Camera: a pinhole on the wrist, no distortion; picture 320 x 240 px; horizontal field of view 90.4 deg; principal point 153.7 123.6 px. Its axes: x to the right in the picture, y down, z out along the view. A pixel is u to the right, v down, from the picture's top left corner.
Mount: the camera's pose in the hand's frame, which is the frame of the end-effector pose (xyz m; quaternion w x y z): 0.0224 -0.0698 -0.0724 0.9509 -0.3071 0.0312 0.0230
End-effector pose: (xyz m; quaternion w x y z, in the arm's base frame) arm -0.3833 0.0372 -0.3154 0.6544 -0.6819 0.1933 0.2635
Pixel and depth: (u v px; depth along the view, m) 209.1 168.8 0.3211
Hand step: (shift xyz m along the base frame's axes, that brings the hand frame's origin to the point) -0.0197 0.1235 -0.2422
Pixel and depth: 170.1 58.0 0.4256
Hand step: 0.0132 0.3744 -0.0909
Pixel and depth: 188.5 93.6 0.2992
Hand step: 0.0241 0.2011 -0.1135
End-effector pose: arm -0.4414 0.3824 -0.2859 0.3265 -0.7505 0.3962 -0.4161
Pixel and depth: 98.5 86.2 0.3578
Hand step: 0.1940 0.0812 -0.2067
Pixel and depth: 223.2 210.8 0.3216
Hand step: 0.0369 -0.2572 -0.1894
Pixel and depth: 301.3 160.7 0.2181
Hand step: 0.0975 -0.2399 -0.0271
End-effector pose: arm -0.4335 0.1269 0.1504 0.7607 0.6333 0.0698 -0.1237
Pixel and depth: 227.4 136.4 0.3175
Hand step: 0.2055 -0.1505 0.1149
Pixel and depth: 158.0 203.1 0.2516
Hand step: 0.0781 -0.0295 0.1723
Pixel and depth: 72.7 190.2 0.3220
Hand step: -0.0739 -0.0684 0.2704
